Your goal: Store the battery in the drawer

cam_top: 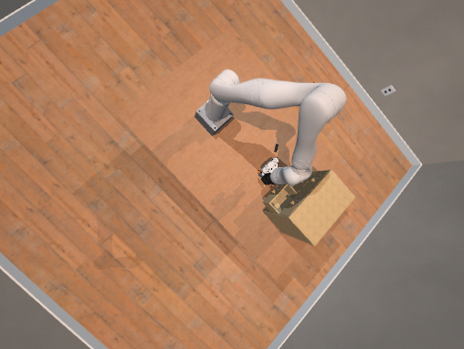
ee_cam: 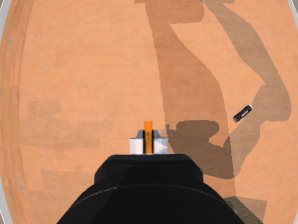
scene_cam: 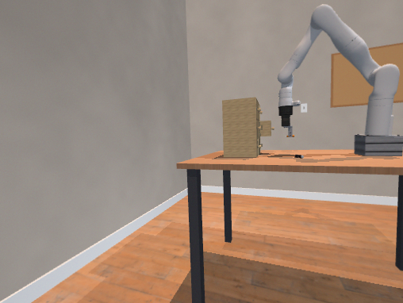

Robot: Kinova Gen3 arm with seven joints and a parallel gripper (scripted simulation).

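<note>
Now: the AAA battery 1 cm below my hand. Round my hand: black battery (4 cm behind, 21 cm to the left, 11 cm below); drawer (19 cm ahead, 2 cm to the right, 2 cm above).
</note>
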